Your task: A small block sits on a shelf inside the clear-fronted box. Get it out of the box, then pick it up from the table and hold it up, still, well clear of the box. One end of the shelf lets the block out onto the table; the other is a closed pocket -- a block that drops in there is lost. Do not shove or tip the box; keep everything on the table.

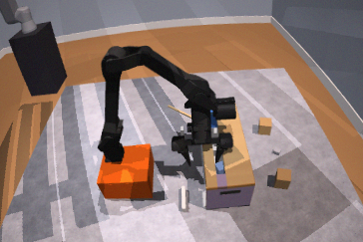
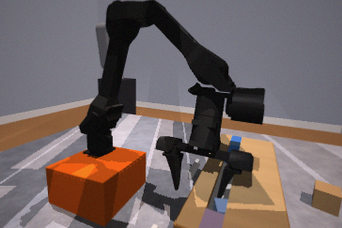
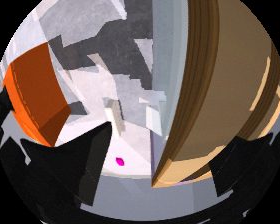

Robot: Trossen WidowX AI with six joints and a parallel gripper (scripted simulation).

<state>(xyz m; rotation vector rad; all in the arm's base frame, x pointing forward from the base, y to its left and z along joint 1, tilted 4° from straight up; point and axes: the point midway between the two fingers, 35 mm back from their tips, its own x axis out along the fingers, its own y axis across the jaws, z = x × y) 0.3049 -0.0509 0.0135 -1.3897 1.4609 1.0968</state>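
Now: gripper tip 60 mm short of the pale blue block and 20 mm to the left of it. Also, from my gripper tip: thin wooden stick (380 mm to the left, 80 mm below, 60 mm behind); box (70 mm to the left, 40 mm ahead, 20 mm below); grey piece (290 mm ahead, 90 mm to the left, 80 mm below).
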